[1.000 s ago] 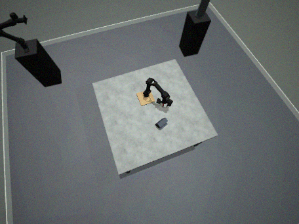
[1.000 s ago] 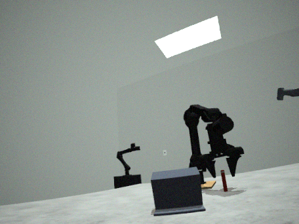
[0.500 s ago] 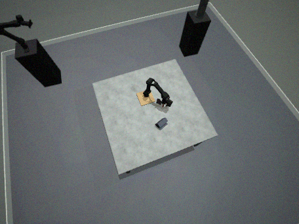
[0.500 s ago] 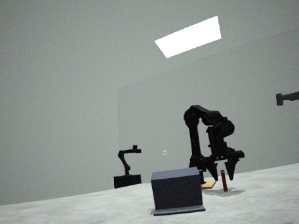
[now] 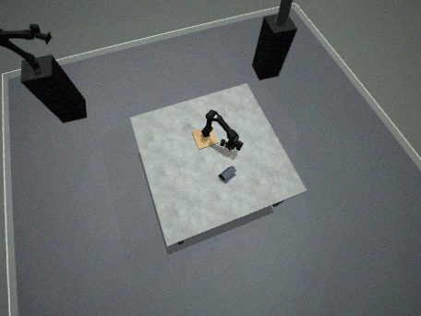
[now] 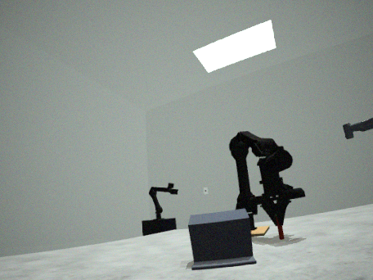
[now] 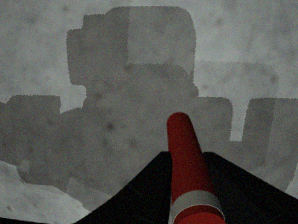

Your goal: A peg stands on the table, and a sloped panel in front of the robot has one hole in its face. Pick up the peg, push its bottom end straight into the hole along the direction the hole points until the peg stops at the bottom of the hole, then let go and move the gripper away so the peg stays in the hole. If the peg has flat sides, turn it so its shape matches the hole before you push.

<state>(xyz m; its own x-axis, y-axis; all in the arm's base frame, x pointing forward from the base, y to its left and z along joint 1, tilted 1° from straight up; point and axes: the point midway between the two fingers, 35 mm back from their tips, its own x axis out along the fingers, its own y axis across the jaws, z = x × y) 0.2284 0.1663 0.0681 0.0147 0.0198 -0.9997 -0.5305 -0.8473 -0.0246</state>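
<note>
Now: gripper tip 23 cm short of the blue-grey block, 10 cm to the left of it and 1 cm below it. From my gripper tip the other things lie so: round red peg (2 cm above).
</note>
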